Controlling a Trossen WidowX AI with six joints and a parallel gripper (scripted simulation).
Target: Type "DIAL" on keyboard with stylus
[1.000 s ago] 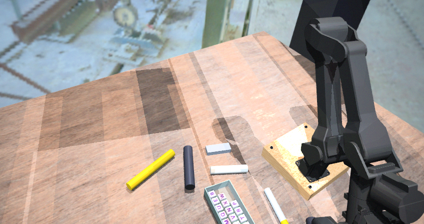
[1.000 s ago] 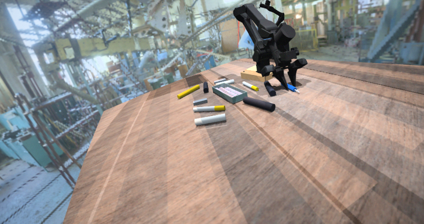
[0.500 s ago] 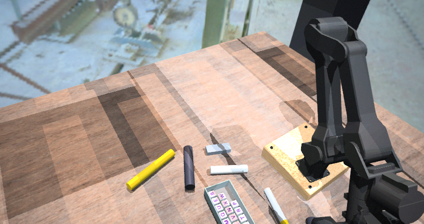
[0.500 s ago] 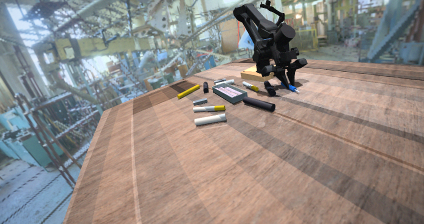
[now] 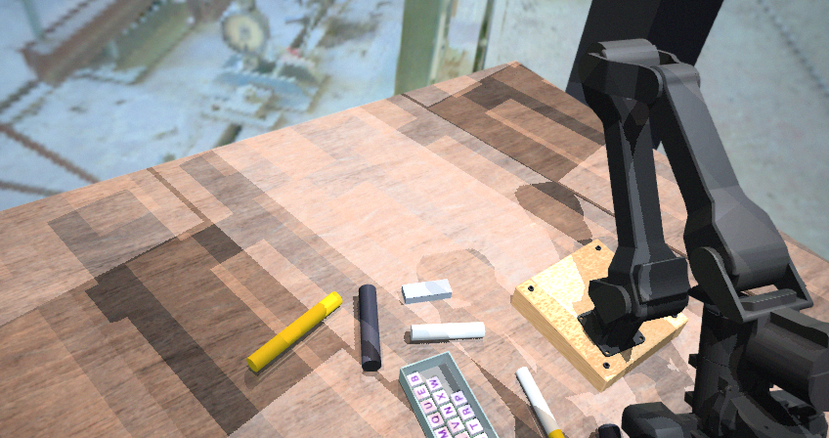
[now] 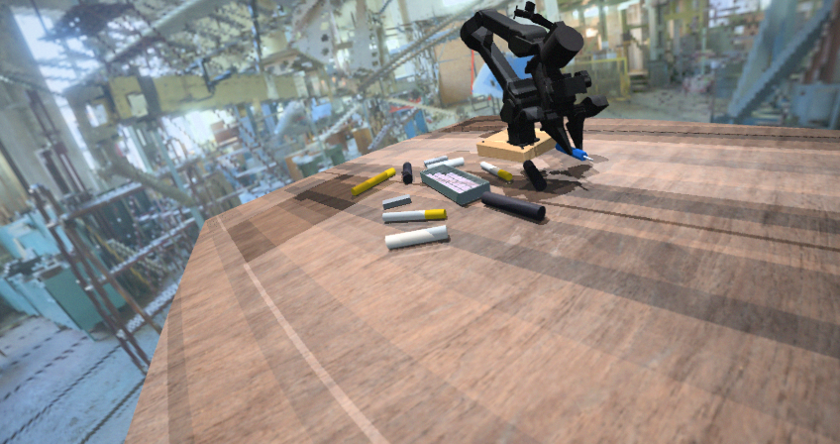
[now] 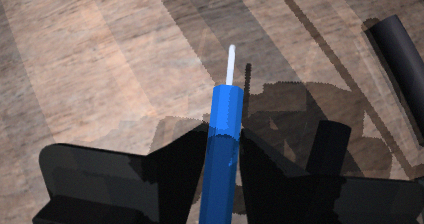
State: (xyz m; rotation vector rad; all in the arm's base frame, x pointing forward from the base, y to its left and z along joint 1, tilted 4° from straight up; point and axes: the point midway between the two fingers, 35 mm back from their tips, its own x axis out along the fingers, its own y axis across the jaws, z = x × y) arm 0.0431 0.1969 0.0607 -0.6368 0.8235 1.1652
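My gripper tip is now 4 cm to the right of the white stylus tip and 1 cm short of it. The rest, counted from my gripper tip: blue stylus 1 cm to the left; yellow marker 38 cm to the right, 32 cm ahead, 4 cm below; grey block 32 cm ahead, 19 cm to the right, 4 cm below.
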